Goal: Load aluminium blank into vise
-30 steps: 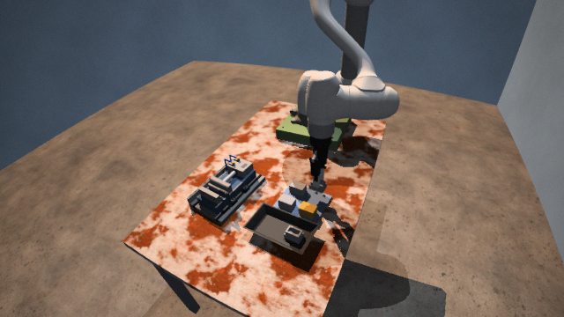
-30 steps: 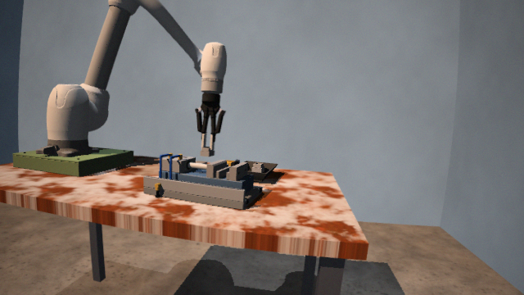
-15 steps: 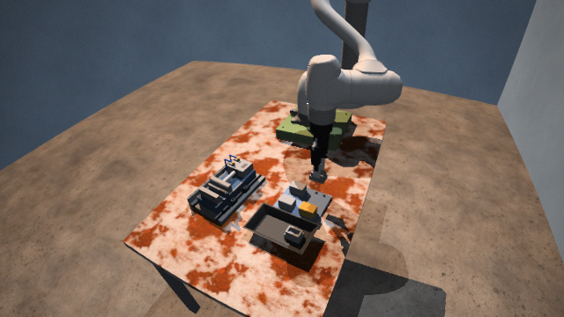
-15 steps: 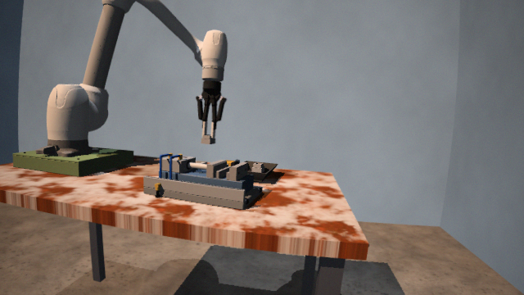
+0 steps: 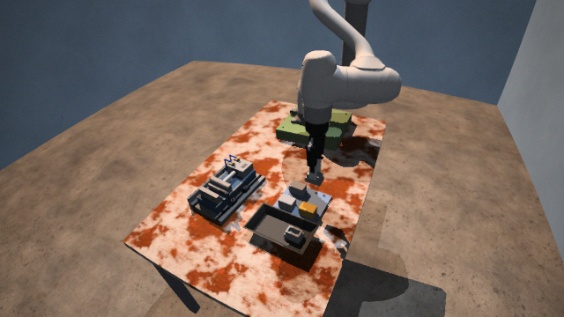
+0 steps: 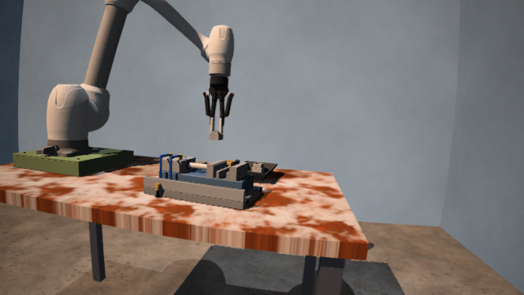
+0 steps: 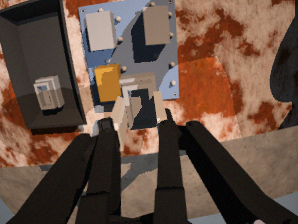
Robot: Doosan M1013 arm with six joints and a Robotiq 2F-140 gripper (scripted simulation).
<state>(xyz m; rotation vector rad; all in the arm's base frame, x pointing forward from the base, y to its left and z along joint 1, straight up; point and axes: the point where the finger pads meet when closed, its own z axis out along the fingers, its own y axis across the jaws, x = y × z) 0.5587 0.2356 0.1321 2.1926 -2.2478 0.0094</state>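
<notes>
Right now my hand is 50 mm short of the aluminium blank, 90 mm to the left of it and 160 mm above it. Also, from my hand: brass blank 60 mm ahead, 160 mm below; then infeed plate 10 mm ahead, 40 mm to the right, 180 mm below; then piston rod 70 mm ahead, 350 mm to the right, 110 mm below.
</notes>
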